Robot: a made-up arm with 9 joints.
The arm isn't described. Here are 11 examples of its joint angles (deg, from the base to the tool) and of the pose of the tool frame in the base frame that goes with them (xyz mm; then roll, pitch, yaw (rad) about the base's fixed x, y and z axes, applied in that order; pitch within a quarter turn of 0, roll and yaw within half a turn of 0).
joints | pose
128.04 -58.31 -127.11 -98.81 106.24 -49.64 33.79 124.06 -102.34 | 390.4 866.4 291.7 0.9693 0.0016 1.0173
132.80 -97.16 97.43 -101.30 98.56 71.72 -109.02 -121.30 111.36 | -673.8 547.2 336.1 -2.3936 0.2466 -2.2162
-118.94 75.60 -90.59 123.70 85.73 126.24 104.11 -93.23 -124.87 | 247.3 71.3 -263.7 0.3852 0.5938 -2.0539
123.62 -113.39 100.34 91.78 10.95 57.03 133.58 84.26 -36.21 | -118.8 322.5 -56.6 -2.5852 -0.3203 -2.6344
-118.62 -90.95 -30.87 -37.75 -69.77 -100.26 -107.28 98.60 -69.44 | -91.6 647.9 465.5 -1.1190 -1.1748 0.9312
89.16 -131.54 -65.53 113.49 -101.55 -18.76 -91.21 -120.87 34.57 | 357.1 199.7 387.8 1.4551 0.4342 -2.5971
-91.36 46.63 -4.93 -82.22 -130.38 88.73 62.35 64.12 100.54 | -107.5 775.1 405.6 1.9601 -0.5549 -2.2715
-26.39 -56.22 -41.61 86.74 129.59 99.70 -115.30 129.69 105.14 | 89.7 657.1 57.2 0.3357 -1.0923 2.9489
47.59 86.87 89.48 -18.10 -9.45 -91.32 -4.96 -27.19 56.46 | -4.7 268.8 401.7 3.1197 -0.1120 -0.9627
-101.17 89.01 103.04 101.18 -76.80 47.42 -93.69 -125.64 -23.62 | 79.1 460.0 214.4 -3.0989 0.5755 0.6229
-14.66 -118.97 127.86 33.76 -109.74 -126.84 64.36 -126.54 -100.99 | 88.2 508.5 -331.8 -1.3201 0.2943 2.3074
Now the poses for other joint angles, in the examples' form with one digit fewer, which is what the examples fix.
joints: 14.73 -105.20 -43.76 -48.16 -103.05 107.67 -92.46 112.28 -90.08
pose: -609 258 -289 -0.799 0.154 2.172
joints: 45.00 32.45 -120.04 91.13 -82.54 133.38 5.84 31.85 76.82
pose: 323 -57 212 2.561 -0.598 1.410
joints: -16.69 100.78 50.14 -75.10 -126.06 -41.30 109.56 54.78 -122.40
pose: 393 12 85 1.525 0.006 -0.912
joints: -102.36 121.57 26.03 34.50 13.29 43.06 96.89 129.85 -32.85
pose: -260 357 167 -0.188 -0.943 0.221
